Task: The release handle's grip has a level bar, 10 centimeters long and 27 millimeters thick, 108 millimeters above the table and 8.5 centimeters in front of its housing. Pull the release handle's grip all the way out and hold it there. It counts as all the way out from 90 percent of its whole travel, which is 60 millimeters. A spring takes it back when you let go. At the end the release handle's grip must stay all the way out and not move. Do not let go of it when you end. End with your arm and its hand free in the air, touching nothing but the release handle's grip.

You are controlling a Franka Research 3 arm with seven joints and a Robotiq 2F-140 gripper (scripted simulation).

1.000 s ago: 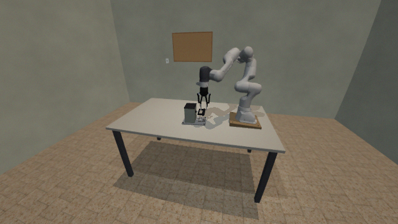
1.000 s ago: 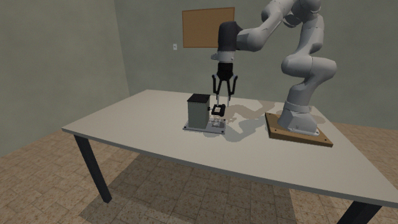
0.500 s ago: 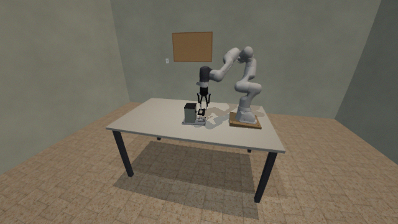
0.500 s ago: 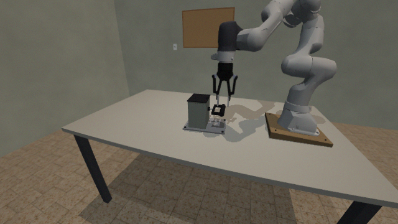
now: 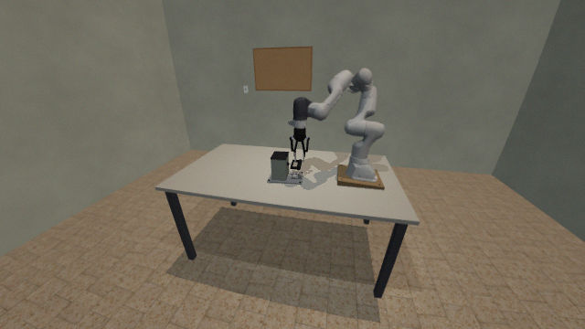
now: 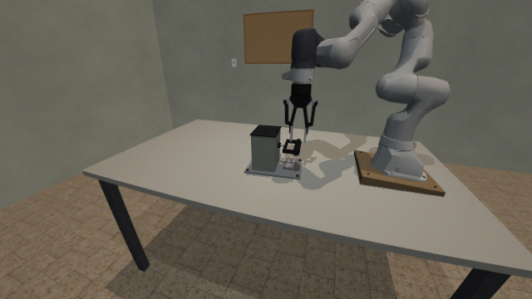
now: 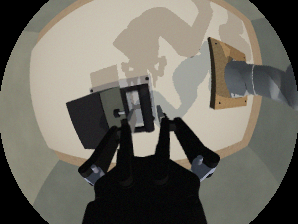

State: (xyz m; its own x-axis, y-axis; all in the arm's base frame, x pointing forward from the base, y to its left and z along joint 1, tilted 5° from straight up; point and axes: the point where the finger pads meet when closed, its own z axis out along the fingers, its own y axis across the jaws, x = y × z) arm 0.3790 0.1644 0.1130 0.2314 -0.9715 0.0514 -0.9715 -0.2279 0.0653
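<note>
My hand is 90 mm short of the base plate, 20 mm to the right of it and 160 mm above it.
</note>
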